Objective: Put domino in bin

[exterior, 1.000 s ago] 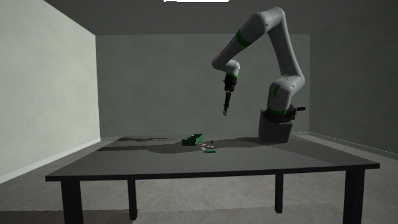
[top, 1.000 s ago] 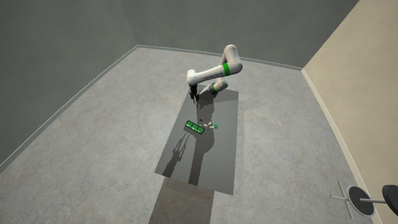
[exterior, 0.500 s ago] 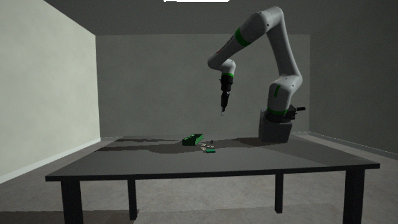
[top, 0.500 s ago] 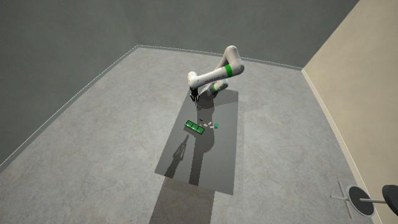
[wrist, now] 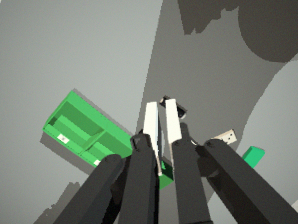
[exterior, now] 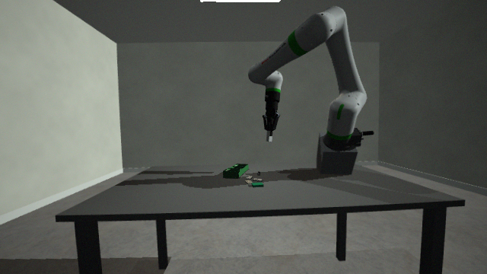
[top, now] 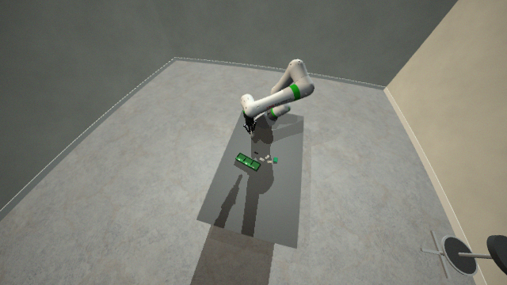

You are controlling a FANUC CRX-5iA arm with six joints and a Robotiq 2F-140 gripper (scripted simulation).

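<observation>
The green three-compartment bin lies 200 mm below my hand, 200 mm ahead of it and 50 mm to the left of it. Round my hand: green block (300 mm to the left, 220 mm below, 60 mm ahead); small dark piece (210 mm below, 90 mm to the left, 70 mm ahead).
</observation>
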